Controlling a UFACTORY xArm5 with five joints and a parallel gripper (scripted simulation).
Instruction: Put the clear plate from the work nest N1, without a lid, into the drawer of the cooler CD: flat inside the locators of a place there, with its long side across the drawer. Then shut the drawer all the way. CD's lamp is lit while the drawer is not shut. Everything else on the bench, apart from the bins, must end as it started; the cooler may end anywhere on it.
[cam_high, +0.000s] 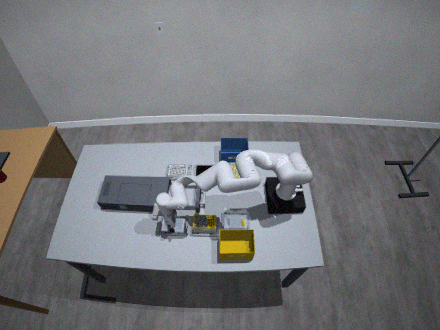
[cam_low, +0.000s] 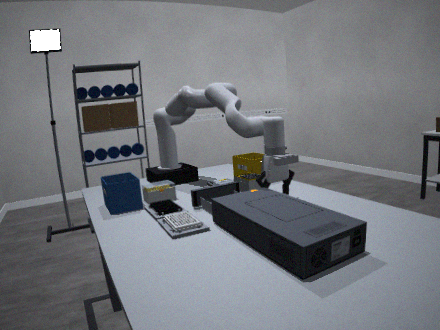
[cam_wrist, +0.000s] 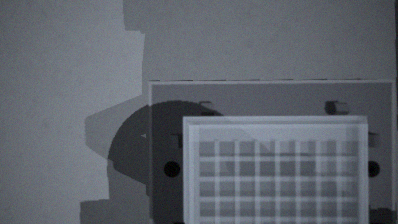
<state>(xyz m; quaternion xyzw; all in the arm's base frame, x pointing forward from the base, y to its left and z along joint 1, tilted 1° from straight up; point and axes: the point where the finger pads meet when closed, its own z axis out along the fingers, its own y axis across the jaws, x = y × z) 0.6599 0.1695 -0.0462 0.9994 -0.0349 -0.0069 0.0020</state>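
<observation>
My gripper is now 1 cm above the clear plate. Also, from my hand: grey work nest N1: 3 cm below; yellow tip rack: 19 cm behind, 2 cm above; cooler drawer: 18 cm to the right, 5 cm behind, 1 cm above.
</observation>
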